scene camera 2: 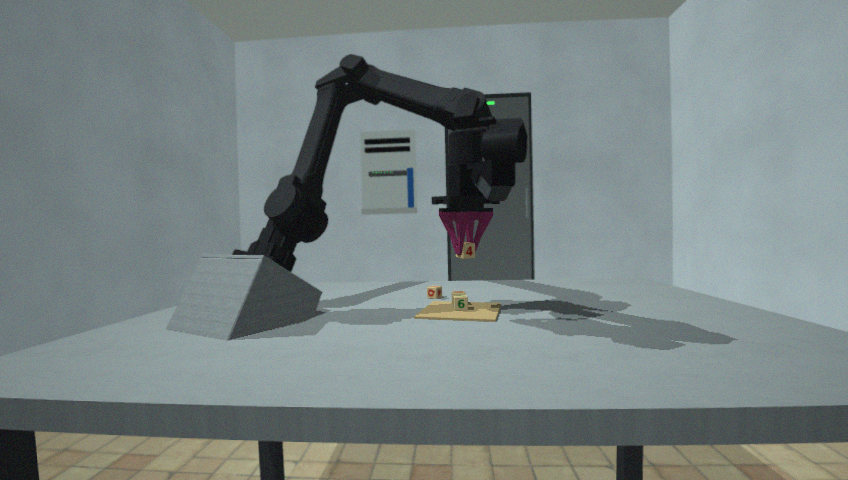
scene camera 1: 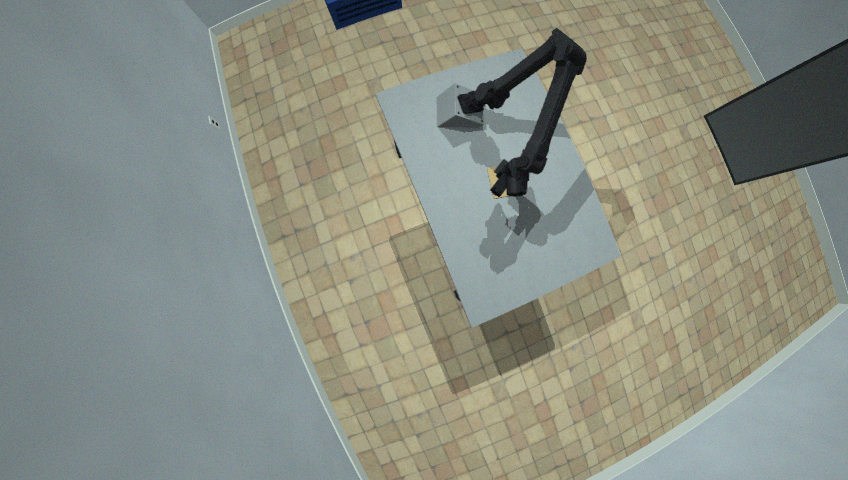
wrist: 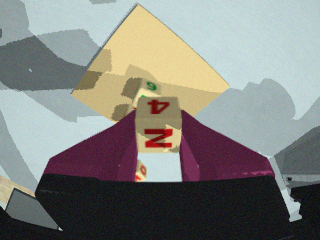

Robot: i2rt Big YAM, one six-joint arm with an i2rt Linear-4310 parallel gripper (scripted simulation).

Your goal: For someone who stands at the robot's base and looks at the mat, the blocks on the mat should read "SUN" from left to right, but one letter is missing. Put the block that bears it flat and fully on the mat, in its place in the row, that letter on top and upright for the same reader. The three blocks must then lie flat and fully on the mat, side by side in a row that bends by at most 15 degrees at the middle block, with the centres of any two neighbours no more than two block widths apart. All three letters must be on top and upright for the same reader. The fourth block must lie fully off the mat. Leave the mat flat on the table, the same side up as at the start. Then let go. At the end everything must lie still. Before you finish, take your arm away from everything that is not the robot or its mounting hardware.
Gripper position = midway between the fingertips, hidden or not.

Observation:
In view: the gripper (scene camera 2: 465,253), a wooden block (wrist: 158,122) and a mat (scene camera 2: 438,310).
The mat also shows in the wrist view (wrist: 142,47). The gripper shows as well in the wrist view (wrist: 158,118).

